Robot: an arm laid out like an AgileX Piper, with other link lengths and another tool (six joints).
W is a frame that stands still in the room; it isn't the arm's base.
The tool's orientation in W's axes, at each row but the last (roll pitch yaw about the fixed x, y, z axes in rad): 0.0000 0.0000 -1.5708; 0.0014 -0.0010 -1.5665; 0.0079 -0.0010 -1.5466; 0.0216 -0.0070 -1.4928; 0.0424 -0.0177 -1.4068; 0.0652 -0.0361 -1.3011
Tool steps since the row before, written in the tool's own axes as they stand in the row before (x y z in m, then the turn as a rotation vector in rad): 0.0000 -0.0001 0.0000 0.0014 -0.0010 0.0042; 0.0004 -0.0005 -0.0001 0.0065 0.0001 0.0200; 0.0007 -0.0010 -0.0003 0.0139 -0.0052 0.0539; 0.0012 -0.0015 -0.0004 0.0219 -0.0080 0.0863; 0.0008 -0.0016 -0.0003 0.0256 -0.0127 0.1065; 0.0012 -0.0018 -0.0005 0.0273 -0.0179 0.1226
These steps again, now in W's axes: -0.0001 0.0000 0.0000 -0.0010 -0.0014 0.0042; -0.0005 -0.0004 -0.0001 0.0001 -0.0065 0.0200; -0.0010 -0.0007 -0.0003 -0.0053 -0.0140 0.0539; -0.0014 -0.0013 -0.0004 -0.0082 -0.0220 0.0863; -0.0014 -0.0011 -0.0004 -0.0131 -0.0262 0.1063; -0.0014 -0.0016 -0.0006 -0.0188 -0.0290 0.1221
